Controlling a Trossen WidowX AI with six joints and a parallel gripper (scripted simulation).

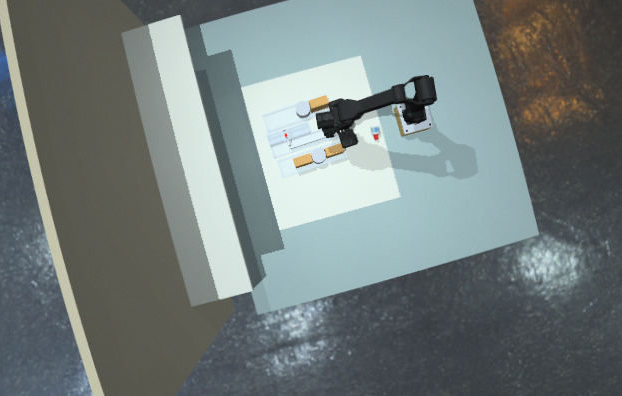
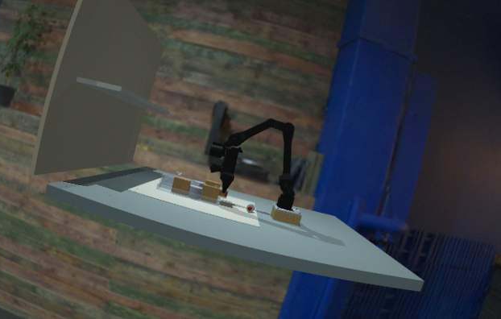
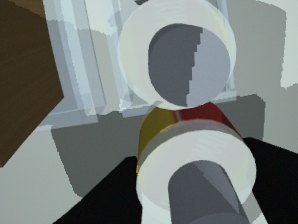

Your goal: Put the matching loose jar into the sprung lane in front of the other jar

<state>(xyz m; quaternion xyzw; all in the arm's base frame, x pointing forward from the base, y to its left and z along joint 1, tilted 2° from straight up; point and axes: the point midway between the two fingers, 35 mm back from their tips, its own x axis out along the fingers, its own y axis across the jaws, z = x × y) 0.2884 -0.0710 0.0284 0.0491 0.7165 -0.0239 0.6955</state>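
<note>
Right now my gripper tip is 180 mm short of the lane, 40 mm to the left of it and 30 mm above it. The rest, counted from my gripper tip: small jar 130 mm behind, 80 mm to the left, 30 mm below; then shelf 540 mm ahead, 60 mm to the right, 320 mm above; then red mark 220 mm ahead, 60 mm to the right, 20 mm above.
</note>
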